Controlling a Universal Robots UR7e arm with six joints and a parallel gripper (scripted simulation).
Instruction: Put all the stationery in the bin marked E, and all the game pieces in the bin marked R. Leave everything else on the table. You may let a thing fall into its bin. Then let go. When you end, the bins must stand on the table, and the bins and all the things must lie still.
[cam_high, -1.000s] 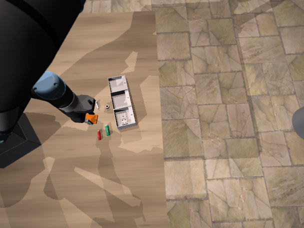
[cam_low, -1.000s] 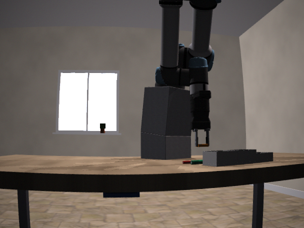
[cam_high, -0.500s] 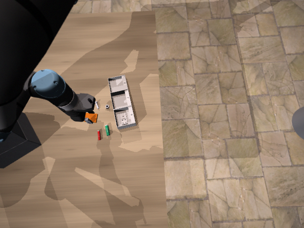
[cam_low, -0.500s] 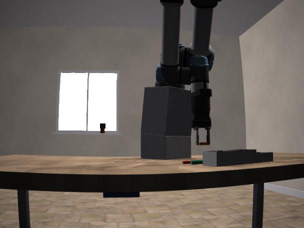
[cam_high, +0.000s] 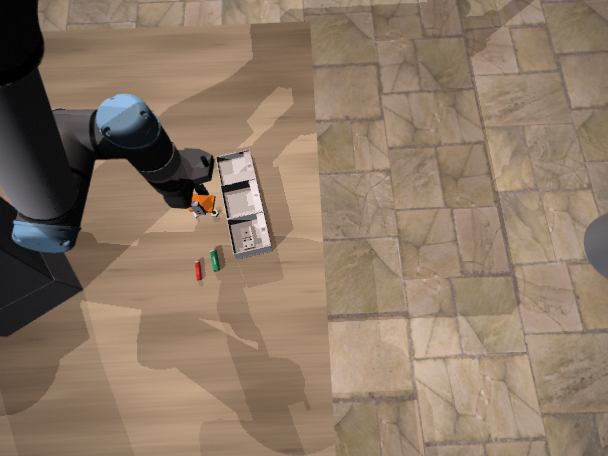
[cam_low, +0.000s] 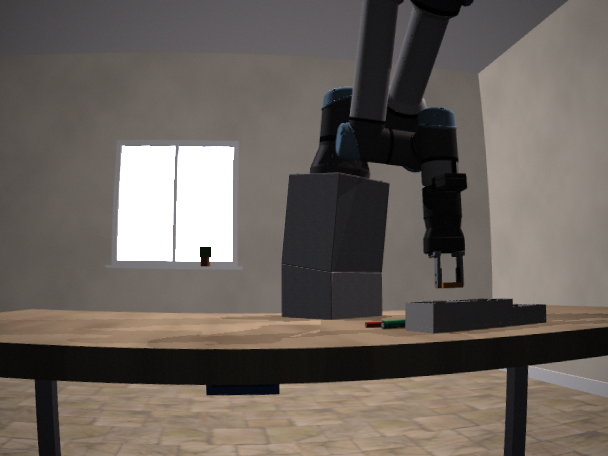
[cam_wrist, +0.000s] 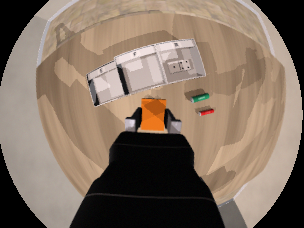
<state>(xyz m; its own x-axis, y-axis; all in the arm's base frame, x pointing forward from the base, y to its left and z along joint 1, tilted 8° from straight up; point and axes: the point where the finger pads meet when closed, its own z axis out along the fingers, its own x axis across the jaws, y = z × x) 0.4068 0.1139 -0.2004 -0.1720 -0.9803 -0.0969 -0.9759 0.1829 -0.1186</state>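
The nut is 80 mm below my hand and 10 mm ahead of it. Round my hand: bolt 80 mm below, 40 mm behind, 20 mm to the left; tray 80 mm ahead, 60 mm below, 20 mm to the left; orange eraser 10 mm below.
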